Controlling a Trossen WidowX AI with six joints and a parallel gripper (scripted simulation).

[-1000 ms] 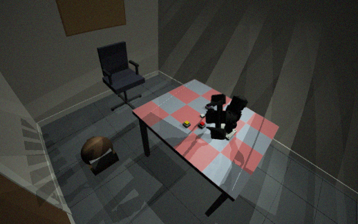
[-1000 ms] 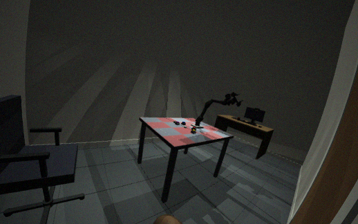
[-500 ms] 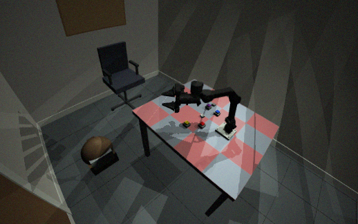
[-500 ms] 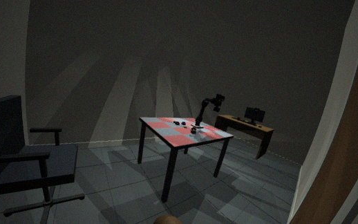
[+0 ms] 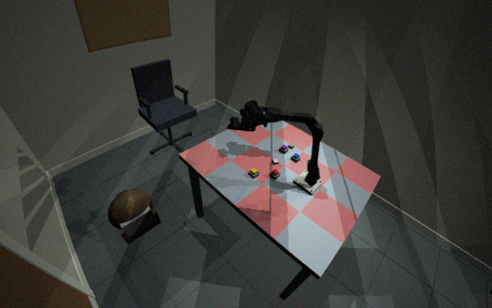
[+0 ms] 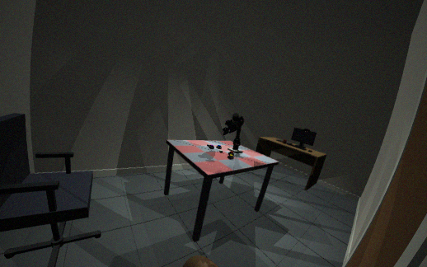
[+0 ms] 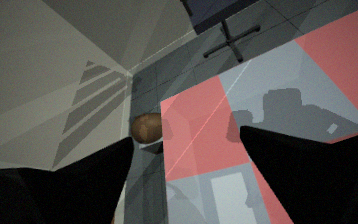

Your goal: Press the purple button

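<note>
My gripper tip is now 110 mm past the purple button, 380 mm to the left of it and 240 mm above it. From my gripper tip the other things lie so: red button (250 mm behind, 150 mm to the right, 240 mm below); then blue button (220 mm behind, 380 mm to the right, 240 mm below); then yellow button (160 mm behind, 60 mm to the right, 240 mm below).
</note>
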